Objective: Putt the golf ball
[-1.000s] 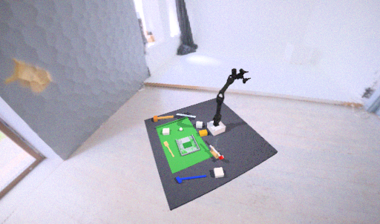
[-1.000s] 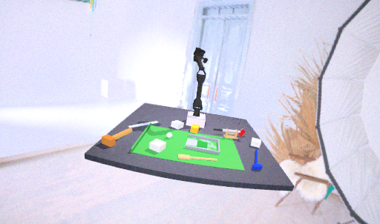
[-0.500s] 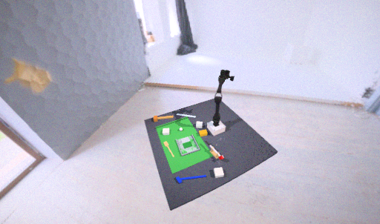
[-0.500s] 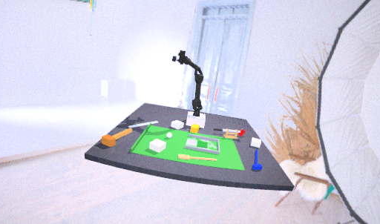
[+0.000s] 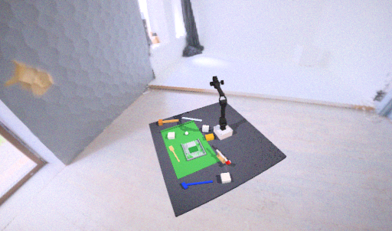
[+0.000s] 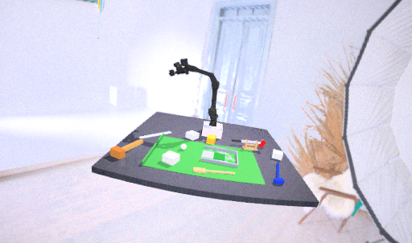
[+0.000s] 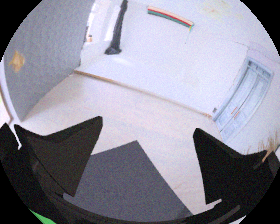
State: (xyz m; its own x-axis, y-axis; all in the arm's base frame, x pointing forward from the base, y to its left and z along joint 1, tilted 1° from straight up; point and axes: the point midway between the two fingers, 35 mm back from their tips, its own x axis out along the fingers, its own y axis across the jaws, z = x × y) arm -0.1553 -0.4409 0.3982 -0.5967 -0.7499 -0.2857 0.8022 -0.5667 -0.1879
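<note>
The red putter lies 370 mm ahead of my gripper tip, 790 mm to the left of it and 420 mm below it. Round my gripper tip: white golf ball (590 mm ahead, 290 mm to the left, 460 mm below); yellow cube (360 mm ahead, 480 mm to the left, 460 mm below); white stick (430 mm ahead, 30 mm to the left, 480 mm below).
</note>
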